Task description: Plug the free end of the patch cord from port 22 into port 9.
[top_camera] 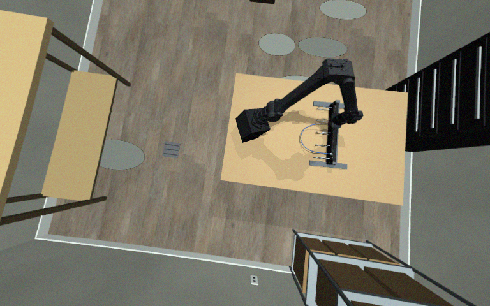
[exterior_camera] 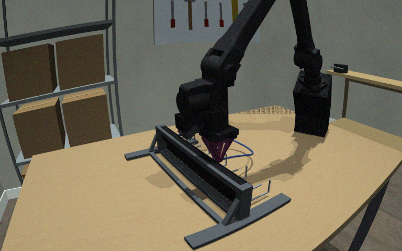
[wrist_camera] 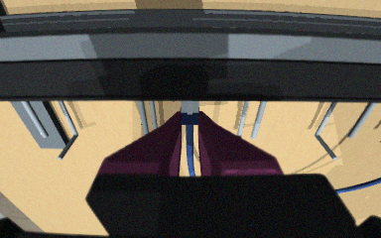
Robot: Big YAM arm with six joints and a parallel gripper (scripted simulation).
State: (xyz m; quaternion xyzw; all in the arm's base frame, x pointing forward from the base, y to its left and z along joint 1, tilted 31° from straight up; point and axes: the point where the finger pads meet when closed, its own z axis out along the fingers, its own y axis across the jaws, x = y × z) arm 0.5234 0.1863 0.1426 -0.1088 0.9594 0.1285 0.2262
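Right now my hand is 2 cm short of the grey plug and 1 cm to the right of it.
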